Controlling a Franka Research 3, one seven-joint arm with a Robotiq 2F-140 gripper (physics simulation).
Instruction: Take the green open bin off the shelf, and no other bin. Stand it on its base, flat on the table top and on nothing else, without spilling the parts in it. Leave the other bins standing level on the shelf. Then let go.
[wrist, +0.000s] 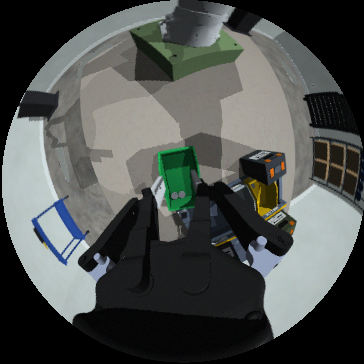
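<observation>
The green open bin (179, 169) is near the middle of the wrist view, its open top toward the camera. Two round grey parts (178, 195) lie in it near its lower end. My gripper (177, 179) is partly open, its pale fingertips at the left and right sides of the bin; neither shows a firm hold. What bears the bin's base is hidden. The beige table top (145, 115) spreads above and left of the bin. The yellow bin (268, 194) and a grey-blue bin (216, 218) are at the lower right, partly hidden by the right finger.
A dark box with orange marks (263, 167) stands right of the green bin, above the yellow one. A dark green box (286, 223) is below it. The arm's green base block (200, 67) is at the top. A blue frame cart (61, 206) is far left, a rack (329, 159) far right.
</observation>
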